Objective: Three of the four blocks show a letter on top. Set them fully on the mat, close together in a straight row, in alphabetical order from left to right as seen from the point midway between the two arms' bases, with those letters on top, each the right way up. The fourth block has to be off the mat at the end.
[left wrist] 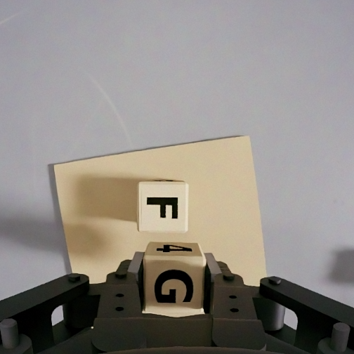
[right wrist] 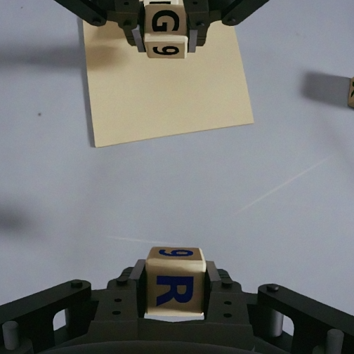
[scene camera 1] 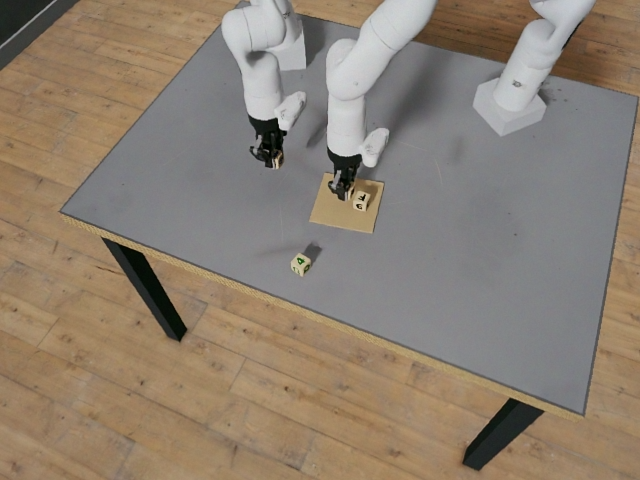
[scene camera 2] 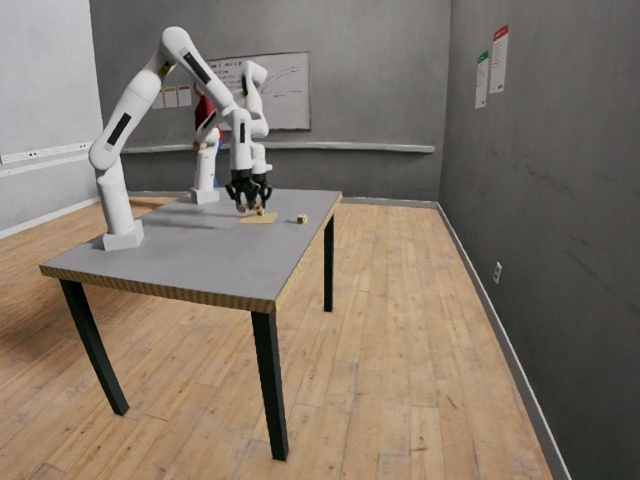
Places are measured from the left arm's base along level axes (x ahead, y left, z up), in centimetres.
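Pixels of known places: left gripper, fingertip midpoint: (scene camera 1: 346, 193) (scene camera 2: 258, 209); right gripper, fingertip midpoint: (scene camera 1: 274, 161) (scene camera 2: 244, 211); left arm's base at its link origin: (scene camera 1: 512, 95) (scene camera 2: 204, 189); right arm's base at its link origin: (scene camera 2: 122, 228).
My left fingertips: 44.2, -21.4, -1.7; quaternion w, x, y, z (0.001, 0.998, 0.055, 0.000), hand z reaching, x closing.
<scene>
Ahead of a thing's pixels: the offset from my left fingertips to its top centre, as dx, dy, dz. "pt": to the spot under its first point. Level surfaces: height alone.
My left gripper (scene camera 1: 344, 193) (left wrist: 173, 268) (right wrist: 167, 41) is shut on the block with a black G on top (left wrist: 173, 287) (right wrist: 166, 21), over the mat @(-0.6, +0.1, -3.5) (scene camera 1: 336, 219) (left wrist: 110, 165) (right wrist: 165, 105) (scene camera 2: 258, 220). I cannot tell whether this block touches the mat. The F block @(-1.1, +3.4, -0.5) (scene camera 1: 361, 200) (left wrist: 163, 206) stands on the mat beside it, a small gap apart. My right gripper (scene camera 1: 273, 161) (right wrist: 175, 276) is shut on the block with a blue R on top (right wrist: 175, 292), held off the mat's edge. The fourth block @(+19.0, +0.0, -0.9) (scene camera 1: 300, 264) (scene camera 2: 301, 219), with green marks, lies off the mat near the table's front edge.
The grey table @(dz -3.9) (scene camera 1: 439, 248) (scene camera 2: 206, 258) carries both arm bases @(pt -39.4, +22.5, +1.1) (scene camera 1: 509, 111) @(pt -31.7, -43.4, +0.6) (scene camera 2: 124, 236). In scene camera 1 the two forearms hang side by side, with the right gripper left of the left one. In scene camera 2 the grippers overlap closely.
</scene>
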